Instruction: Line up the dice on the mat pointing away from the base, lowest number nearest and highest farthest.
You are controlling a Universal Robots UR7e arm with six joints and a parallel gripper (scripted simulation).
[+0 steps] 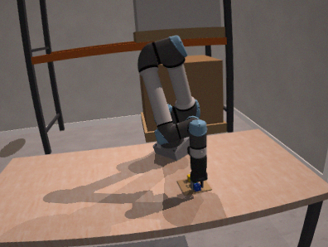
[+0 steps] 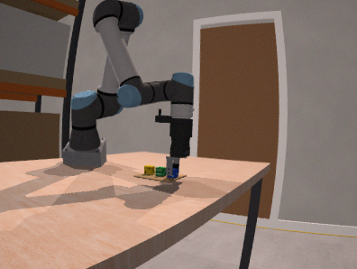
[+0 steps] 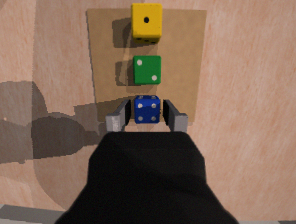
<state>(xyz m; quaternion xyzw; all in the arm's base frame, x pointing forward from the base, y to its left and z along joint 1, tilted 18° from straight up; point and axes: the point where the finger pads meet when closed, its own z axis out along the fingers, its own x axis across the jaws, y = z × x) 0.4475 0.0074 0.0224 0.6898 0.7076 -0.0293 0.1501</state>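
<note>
Right now my hand is 10 mm above the blue die. Also, from my hand: tan mat 50 mm behind, 30 mm below; green die 50 mm behind, 10 mm below; yellow die 90 mm behind, 10 mm below.
</note>
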